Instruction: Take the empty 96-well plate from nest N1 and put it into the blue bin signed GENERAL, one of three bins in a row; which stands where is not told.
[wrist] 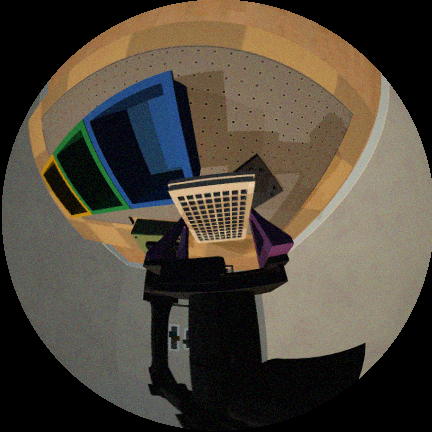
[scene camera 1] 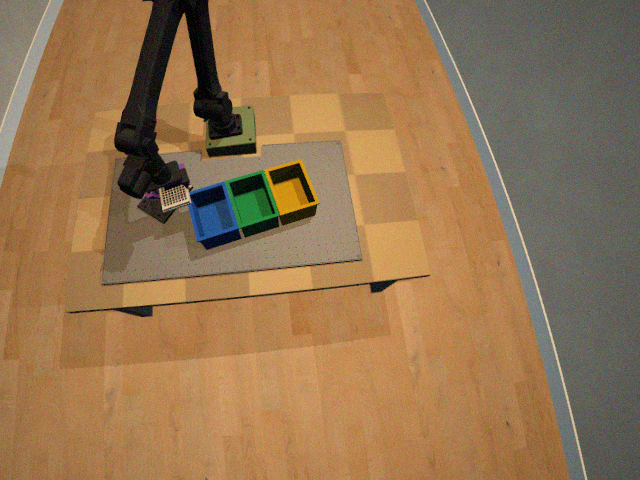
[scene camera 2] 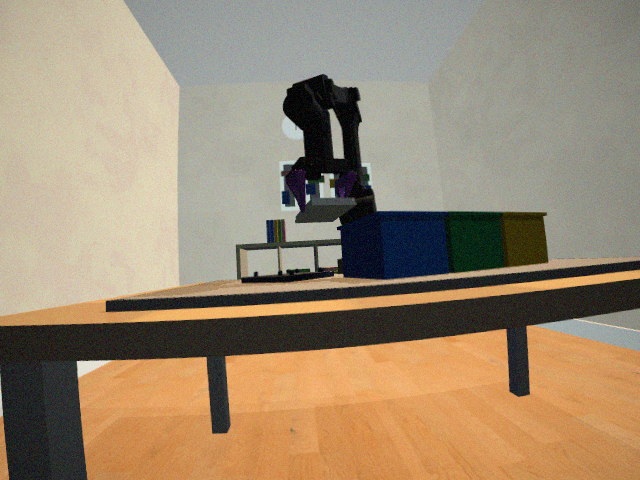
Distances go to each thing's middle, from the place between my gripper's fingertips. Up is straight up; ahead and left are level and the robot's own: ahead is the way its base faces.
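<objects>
The dark nest [wrist: 264, 180] is 6 cm behind my hand, 7 cm to the right of it and 12 cm below it, and the hand itself is right at the pale 96-well plate [scene camera 2: 316, 210].
</objects>
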